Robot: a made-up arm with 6 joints.
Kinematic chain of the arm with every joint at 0, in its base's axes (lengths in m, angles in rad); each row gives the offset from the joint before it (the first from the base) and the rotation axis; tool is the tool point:
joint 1: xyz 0 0 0.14 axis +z
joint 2: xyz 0 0.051 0 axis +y
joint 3: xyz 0 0 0.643 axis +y
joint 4: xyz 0 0 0.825 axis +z
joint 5: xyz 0 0 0 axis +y
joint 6: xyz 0 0 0.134 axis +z
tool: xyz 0 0 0
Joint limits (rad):
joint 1: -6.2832..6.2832
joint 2: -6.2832..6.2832
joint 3: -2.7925..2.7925
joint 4: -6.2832..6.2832
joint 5: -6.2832..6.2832
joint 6: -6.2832..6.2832
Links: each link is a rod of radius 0.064 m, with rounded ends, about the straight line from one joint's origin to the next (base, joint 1, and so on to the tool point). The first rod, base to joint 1, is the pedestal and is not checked.
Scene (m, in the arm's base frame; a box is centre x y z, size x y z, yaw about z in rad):
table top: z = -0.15
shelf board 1: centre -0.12 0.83 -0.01 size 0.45 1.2 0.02 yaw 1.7
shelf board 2: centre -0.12 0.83 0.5 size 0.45 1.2 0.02 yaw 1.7
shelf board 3: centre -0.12 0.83 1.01 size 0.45 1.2 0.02 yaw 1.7
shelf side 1: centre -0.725 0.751 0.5 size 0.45 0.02 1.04 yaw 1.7
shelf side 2: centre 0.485 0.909 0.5 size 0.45 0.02 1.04 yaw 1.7
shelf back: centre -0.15 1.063 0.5 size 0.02 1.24 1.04 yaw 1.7
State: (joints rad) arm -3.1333 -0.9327 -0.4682 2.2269 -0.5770 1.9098
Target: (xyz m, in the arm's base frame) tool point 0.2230 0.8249 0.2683
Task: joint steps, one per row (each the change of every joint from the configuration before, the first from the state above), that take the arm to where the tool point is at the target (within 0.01 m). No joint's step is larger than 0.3 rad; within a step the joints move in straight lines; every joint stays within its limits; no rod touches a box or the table.
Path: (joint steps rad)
1: 0.1031 0.1714 -0.2667 -0.0345 -0.0714 0.0000
2: 0.1030 0.1713 -0.2667 -0.0344 -0.0713 0.0000
3: 0.1031 0.1714 -0.2667 -0.0345 -0.0714 0.0000
4: 0.1030 0.1714 -0.2667 -0.0345 -0.0714 0.0000
5: 0.1031 0.1713 -0.2667 -0.0344 -0.0714 0.0000
6: 0.1031 0.1714 -0.2666 -0.0345 -0.0713 0.0000
7: 0.1030 0.1714 -0.2667 -0.0345 -0.0714 0.0000
8: 0.1031 0.1713 -0.2667 -0.0344 -0.0714 0.0000
9: 0.1390 -0.2002 0.1836 0.0105 0.0667 0.0000
10: 0.1389 -0.2001 0.1836 0.0105 0.0667 0.0000
11: 0.1390 -0.2002 0.1836 0.0105 0.0667 0.0000

